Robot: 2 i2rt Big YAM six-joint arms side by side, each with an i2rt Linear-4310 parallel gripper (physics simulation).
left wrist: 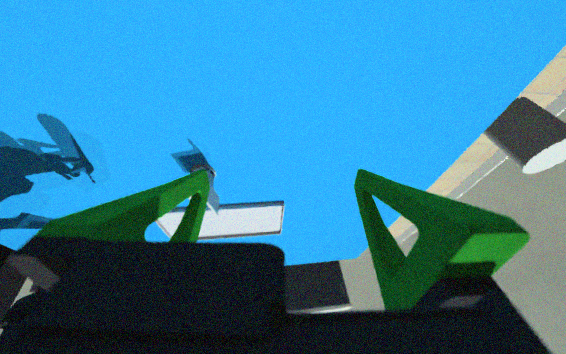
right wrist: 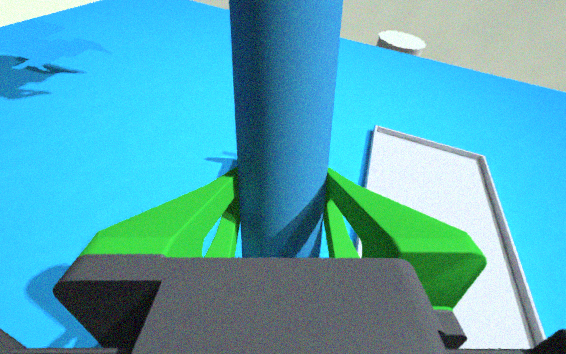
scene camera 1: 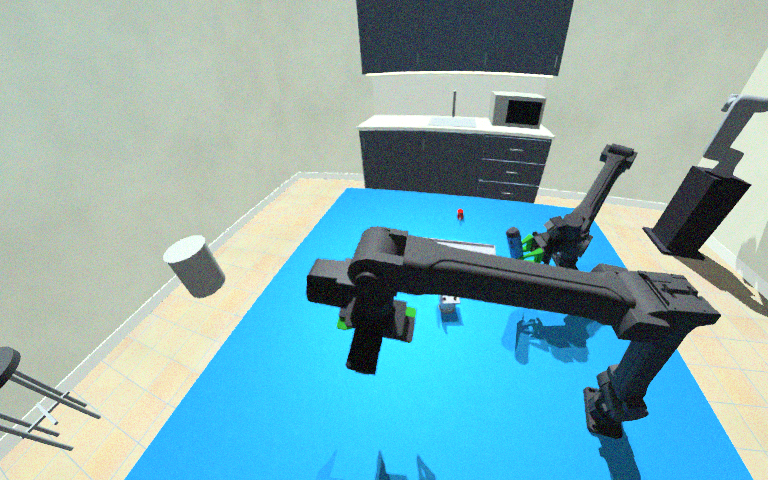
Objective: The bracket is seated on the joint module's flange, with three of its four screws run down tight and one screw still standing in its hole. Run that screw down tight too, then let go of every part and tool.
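Frame: origin at the left arm's base, x ahead, y left, z up, level; centimetres.
Seen in the pictures: left gripper, fingertip midpoint: point(left wrist: 281, 177); right gripper, fingertip midpoint: point(right wrist: 282, 177) point(scene camera 1: 513, 255); left arm's base at its link origin: point(scene camera 1: 600, 412); right arm's base at its link origin: point(scene camera 1: 563, 264).
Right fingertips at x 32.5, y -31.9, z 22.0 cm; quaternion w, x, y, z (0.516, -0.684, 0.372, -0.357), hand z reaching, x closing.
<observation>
Pixels of each thing's top centre, then the offset from my right fingertips to it.
- shallow white tray at its top centre: point(right wrist: 437, 220) point(left wrist: 223, 226) point(scene camera 1: 449, 255) dx +22.8, dy -17.0, dz -20.4 cm
- small red object at its top centre: point(scene camera 1: 460, 213) dx +23.8, dy -50.4, dz -18.6 cm
The joint module with the white bracket point(scene camera 1: 449, 301) on it stands near the middle of the blue mat, partly hidden by the left arm. Dark screw spots show on the bracket's face; how deep each screw sits cannot be made out. In the left wrist view the left finger covers most of the module, and a sliver of bracket point(left wrist: 213, 196) shows beside it. My left gripper point(scene camera 1: 377, 318) point(left wrist: 281, 177) is open and empty, high above the mat, left of the module in the scene view. My right gripper point(scene camera 1: 527, 249) point(right wrist: 282, 177) is shut on the thick dark blue driver point(scene camera 1: 513, 242) point(right wrist: 285, 110), right of the module.
A shallow white tray point(scene camera 1: 467, 247) point(left wrist: 250, 220) point(right wrist: 425, 175) lies on the mat behind the module. A small red object point(scene camera 1: 460, 213) lies farther back. The left arm's long link stretches across the scene view, in front of the tray. A grey bin point(scene camera 1: 198, 271) stands beyond the mat's left edge.
</observation>
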